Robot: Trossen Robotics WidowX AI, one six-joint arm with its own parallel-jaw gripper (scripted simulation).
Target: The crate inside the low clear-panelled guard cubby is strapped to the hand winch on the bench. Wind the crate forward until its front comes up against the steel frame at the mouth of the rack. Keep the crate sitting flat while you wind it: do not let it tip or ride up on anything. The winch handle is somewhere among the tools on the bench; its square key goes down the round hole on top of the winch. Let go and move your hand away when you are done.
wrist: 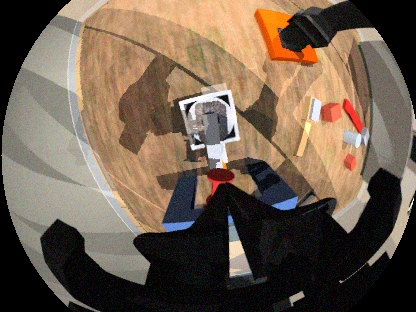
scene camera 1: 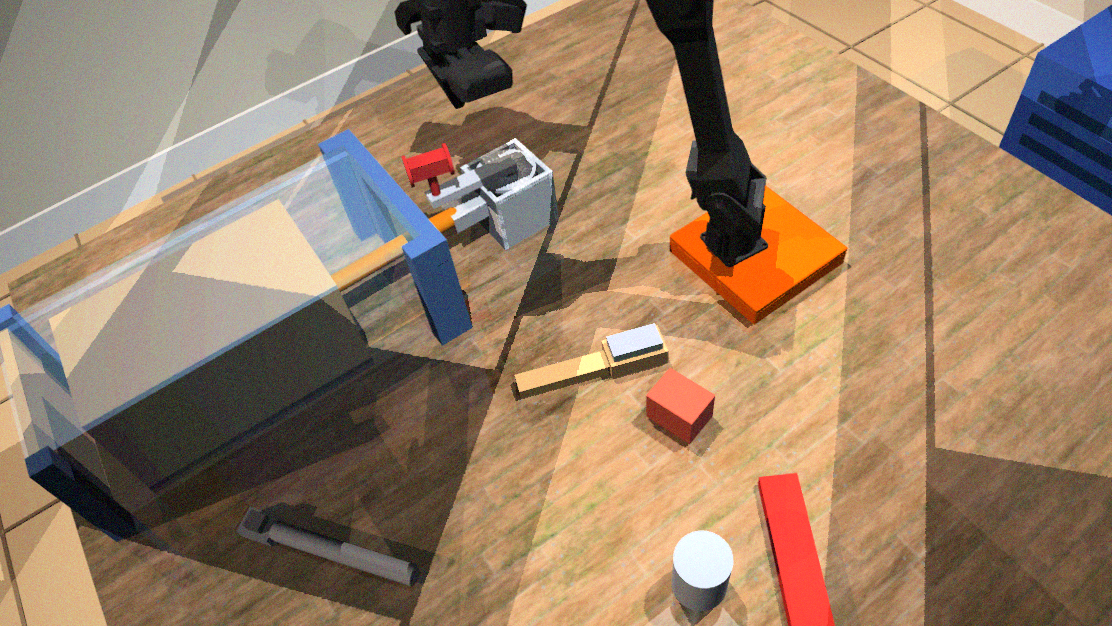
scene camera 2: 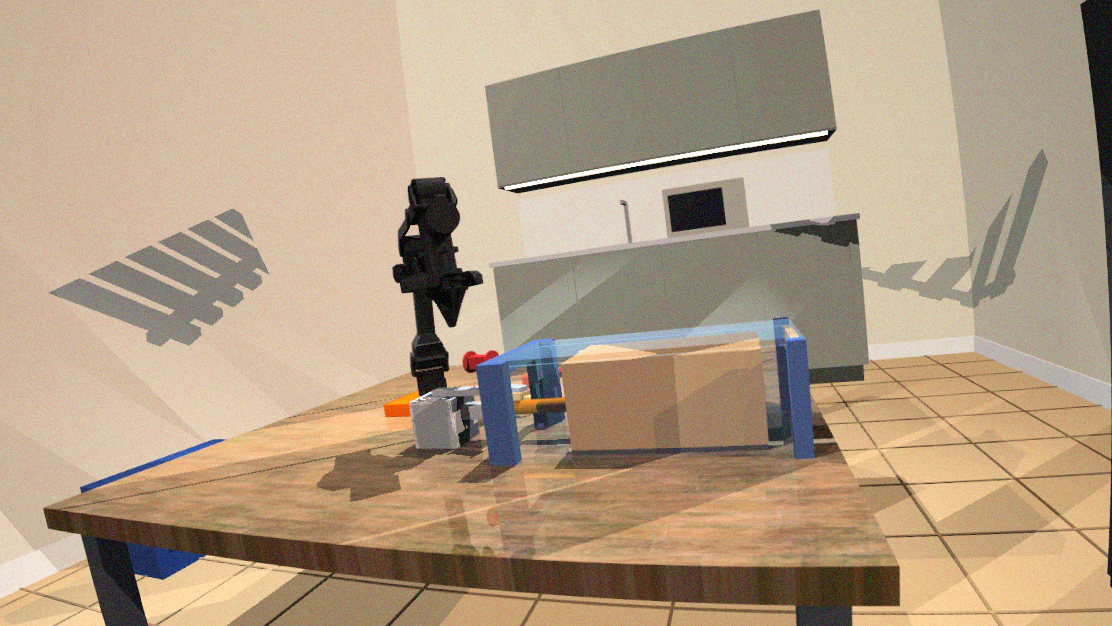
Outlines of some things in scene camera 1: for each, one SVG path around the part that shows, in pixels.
My gripper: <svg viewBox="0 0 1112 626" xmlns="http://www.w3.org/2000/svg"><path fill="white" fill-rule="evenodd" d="M394 11L396 23L405 35L411 34L411 23L421 20L422 24L417 25L416 29L419 38L423 41L423 46L419 47L417 52L456 109L464 107L465 102L469 103L511 87L513 82L510 66L498 53L491 49L482 49L475 41L487 37L486 29L520 33L527 6L525 0L408 0L401 2Z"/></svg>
A wooden-handled brush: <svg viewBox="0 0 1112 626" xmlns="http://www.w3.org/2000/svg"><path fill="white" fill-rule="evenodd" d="M669 350L658 326L654 323L607 336L605 340L601 340L602 351L516 374L515 379L522 399L611 374L612 379L667 364L669 363Z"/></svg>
A red cube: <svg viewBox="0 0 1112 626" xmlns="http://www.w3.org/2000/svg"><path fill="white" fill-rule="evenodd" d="M670 368L646 395L647 417L690 444L713 416L715 395Z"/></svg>
